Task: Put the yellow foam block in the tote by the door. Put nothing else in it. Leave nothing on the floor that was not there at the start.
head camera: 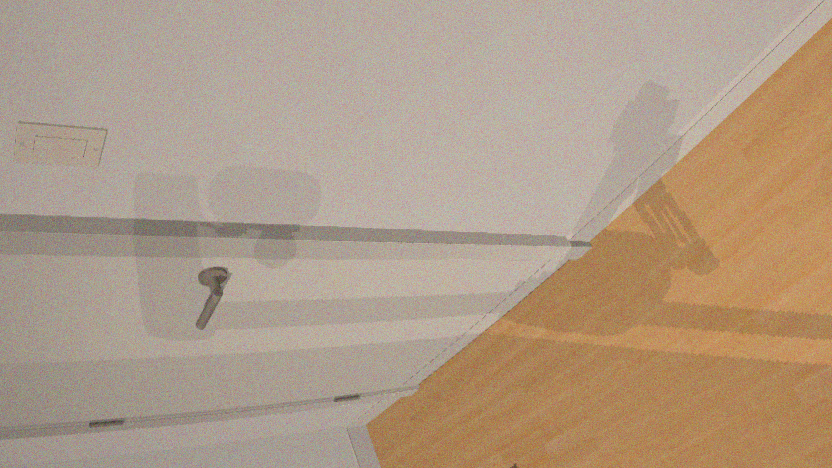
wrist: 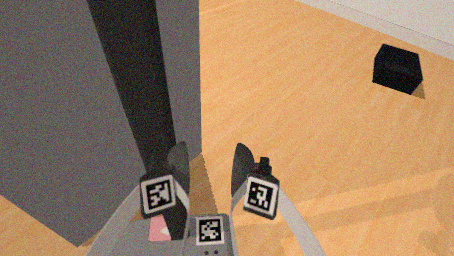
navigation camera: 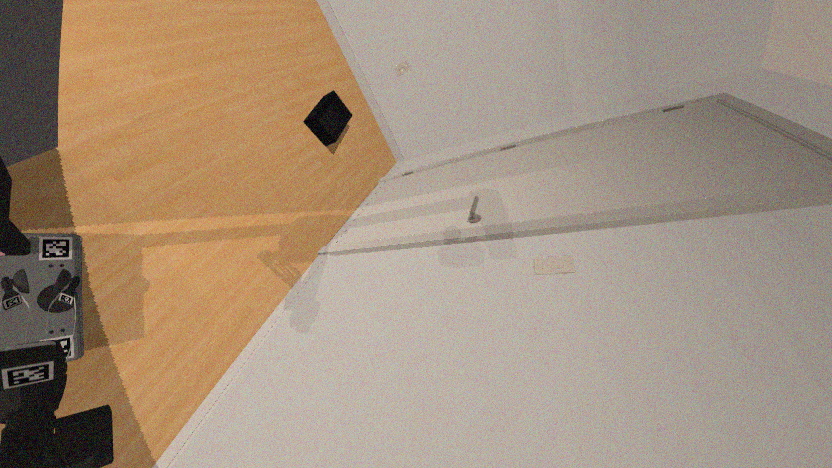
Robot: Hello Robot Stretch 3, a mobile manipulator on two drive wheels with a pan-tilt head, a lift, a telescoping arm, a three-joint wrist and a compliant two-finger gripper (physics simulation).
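Places are measured from the robot's base along level axes (x ahead, y left, z up), in metres.
Pixels of known places: gripper, between the fingertips: (wrist: 210,160) (navigation camera: 44,271).
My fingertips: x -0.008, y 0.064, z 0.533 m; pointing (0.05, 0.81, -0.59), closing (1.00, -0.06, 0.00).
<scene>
For each thing: its top centre in the pictures, then the offset to it from my fingertips. "*": a spot on its surface instead. Level surfaces: height alone.
- small black box, centre of its top: (wrist: 401,59) (navigation camera: 334,115) 1.086 m ahead, 0.899 m left, 0.433 m down
- door handle, a spot on its surface: (head camera: 213,276) * 1.080 m ahead, 0.111 m left, 0.394 m up
- wooden floor, height of its surface: 0.533 m down
My gripper (navigation camera: 36,289) (wrist: 210,160) is open, its two fingers apart with no object between them, above the grey robot base. A small black box (navigation camera: 328,118) (wrist: 397,69) stands on the floor by the wall near the door (head camera: 87,308) (navigation camera: 610,174). It is at the upper right in the wrist view, well away from my fingers. It may be the tote; it is too dark to tell whether it is open on top or holds anything. The yellow foam block does not show in these views.
A large dark grey block (navigation camera: 29,75) (wrist: 50,100) stands left of the gripper in the wrist view, close by. The black mast (wrist: 130,65) crosses in front of it. The door handle (head camera: 213,276) (navigation camera: 474,212) sticks out. The robot's shadow falls on the wall and wooden floor (head camera: 727,378).
</scene>
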